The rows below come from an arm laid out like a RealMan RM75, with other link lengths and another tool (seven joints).
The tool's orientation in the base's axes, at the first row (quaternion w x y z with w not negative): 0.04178, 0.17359, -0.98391, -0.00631
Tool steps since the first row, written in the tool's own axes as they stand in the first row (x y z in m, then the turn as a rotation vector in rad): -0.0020, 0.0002, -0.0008, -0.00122, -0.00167, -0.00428; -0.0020, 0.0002, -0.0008, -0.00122, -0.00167, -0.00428; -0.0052, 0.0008, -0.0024, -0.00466, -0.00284, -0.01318; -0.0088, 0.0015, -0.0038, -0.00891, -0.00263, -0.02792; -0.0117, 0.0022, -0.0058, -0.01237, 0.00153, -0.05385
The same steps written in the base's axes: 0.0019, 0.0009, 0.0006, 0.00207, -0.00114, 0.00412; 0.0019, 0.0009, 0.0006, 0.00207, -0.00114, 0.00412; 0.0048, 0.0025, 0.0020, 0.00644, -0.00105, 0.01268; 0.0080, 0.0044, 0.0031, 0.01160, 0.00064, 0.02704; 0.0107, 0.0061, 0.0049, 0.01560, 0.00578, 0.05271
